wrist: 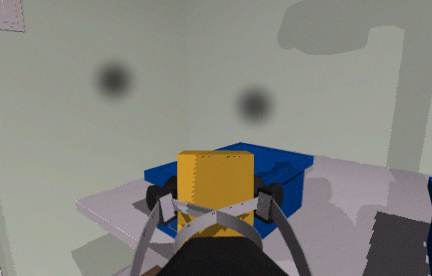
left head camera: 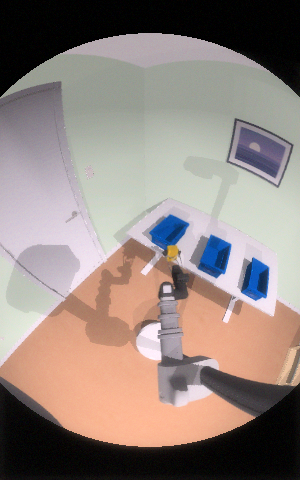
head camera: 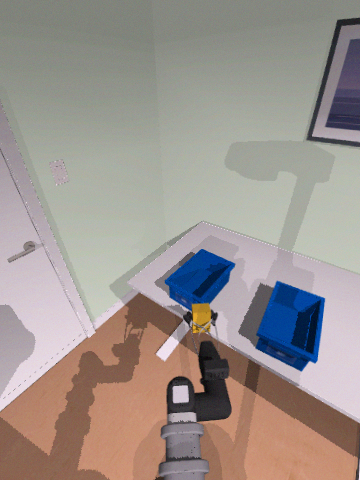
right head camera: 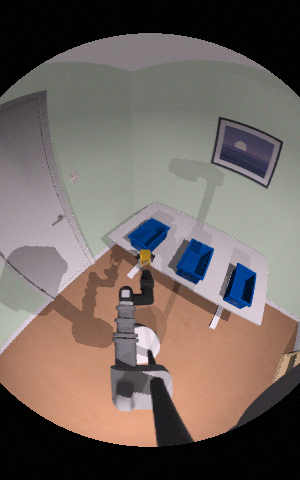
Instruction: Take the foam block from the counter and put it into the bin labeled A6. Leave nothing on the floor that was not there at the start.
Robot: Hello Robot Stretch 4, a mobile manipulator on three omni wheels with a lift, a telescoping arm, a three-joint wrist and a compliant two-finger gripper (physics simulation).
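Places are measured from the robot's base along level axes (x ahead, y left, z up), in centimetres.
Pixels of known places: gripper, fingertip midpoint: (wrist: 214,190) (left head camera: 170,249) (head camera: 199,311) (right head camera: 144,253); robot's base at its link origin: (left head camera: 156,339) (right head camera: 139,343).
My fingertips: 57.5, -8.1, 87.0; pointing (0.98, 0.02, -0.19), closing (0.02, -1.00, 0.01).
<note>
Ahead of a thing's pixels: the offset from my fingertips to its middle, as dx, dy, dz. Level surfaces: height alone.
My gripper (head camera: 201,319) (left head camera: 172,254) (right head camera: 145,258) (wrist: 214,190) is shut on the yellow foam block @(-2.5, -0.1, -0.1) (head camera: 201,311) (left head camera: 172,250) (right head camera: 145,255) (wrist: 215,175), which stands upright between the two fingertips. In the head view the block is at the counter's front edge, just in front of the leftmost blue bin @(+26.5, -4.3, -11.7) (head camera: 217,286) (left head camera: 170,230) (right head camera: 149,234) (wrist: 294,192). In the wrist view it hides part of that bin, including its front. The bin's label cannot be read. The block's exact height above the counter is hard to tell.
The white counter @(dz -17.7) (head camera: 345,382) (left head camera: 265,255) (right head camera: 255,260) (wrist: 110,205) also bears a middle blue bin @(+0.4, -37.0, -11.7) (head camera: 287,350) (left head camera: 212,265) (right head camera: 190,272) and a right blue bin @(-25.7, -69.7, -11.7) (left head camera: 254,289) (right head camera: 237,297). Walls meet behind the counter's left end. A door (head camera: 30,300) stands at left.
</note>
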